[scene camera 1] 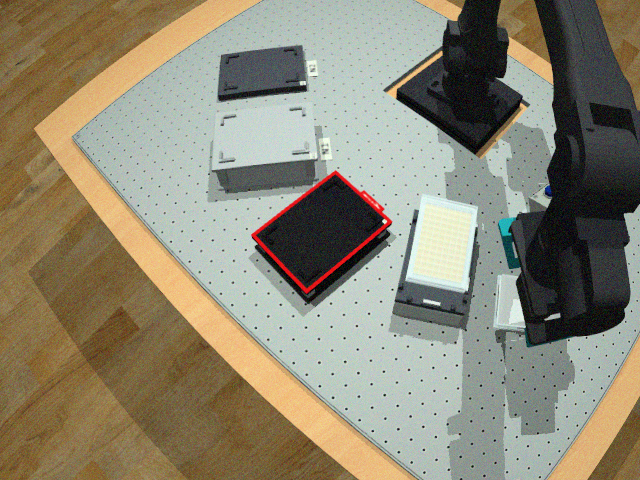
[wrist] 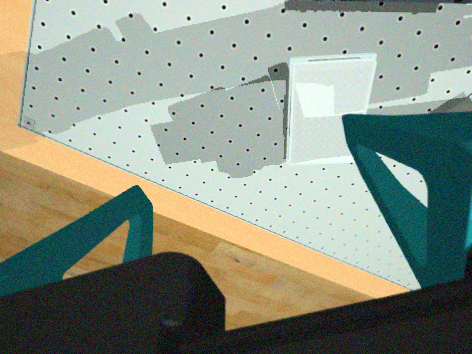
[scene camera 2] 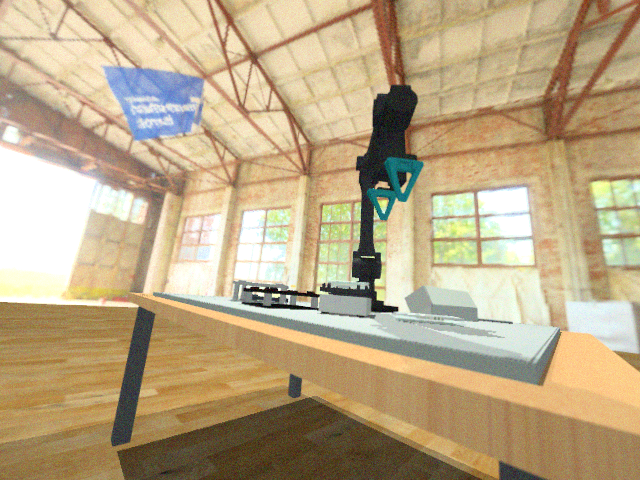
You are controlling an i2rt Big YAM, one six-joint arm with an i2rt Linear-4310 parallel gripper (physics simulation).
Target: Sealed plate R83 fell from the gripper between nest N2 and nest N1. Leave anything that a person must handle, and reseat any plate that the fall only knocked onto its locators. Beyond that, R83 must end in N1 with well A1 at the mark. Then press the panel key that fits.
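Places are measured from the arm's base along level axes (x left, y back, z up), in metres.
Where they show: gripper, between the fingertips: [scene camera 1: 523, 305] [wrist: 238, 164] [scene camera 2: 392, 211]; arm's base, origin of its link: [scene camera 1: 463, 96].
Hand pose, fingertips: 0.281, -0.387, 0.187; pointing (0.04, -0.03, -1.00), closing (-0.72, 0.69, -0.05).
Observation:
Each offset is from my fingertips to the top centre of the thing, as dx, dy, dz. "*": to the spot under its first point.
Nest N1 @[-0.472, +0.066, -0.143] [scene camera 1: 263, 136], a raised light grey block, and nest N2 @[-0.618, +0.206, -0.185] [scene camera 1: 262, 72], low and dark, both hold no plate. A pale, clear-walled plate @[+0.024, +0.117, -0.194] [scene camera 1: 507, 299] [scene camera 2: 434, 316] [wrist: 320, 135] lies flat on the pegboard table; my arm partly covers it in scene camera 1. I cannot read whether it is R83, nor find well A1. A plate with yellowish wells @[-0.143, +0.079, -0.127] [scene camera 1: 443, 242] [scene camera 2: 352, 284] sits on a grey nest @[* -0.099, -0.002, -0.181] [scene camera 1: 431, 314] [scene camera 2: 345, 304]. The panel @[-0.002, +0.342, -0.124] [scene camera 2: 439, 302] shows a blue key @[-0.046, +0.277, -0.134] [scene camera 1: 549, 191]. My gripper [scene camera 1: 521, 293] [scene camera 2: 393, 208] [wrist: 238, 164] is open and empty, high above the table.
A black nest with a red border @[-0.298, +0.001, -0.162] [scene camera 1: 320, 232] stands at an angle between N1 and the yellowish plate's nest. The arm base [scene camera 1: 460, 103] stands at the back. The wooden table edge [scene camera 1: 217, 335] [wrist: 200, 225] runs around the pegboard. Arm shadows cross the table.

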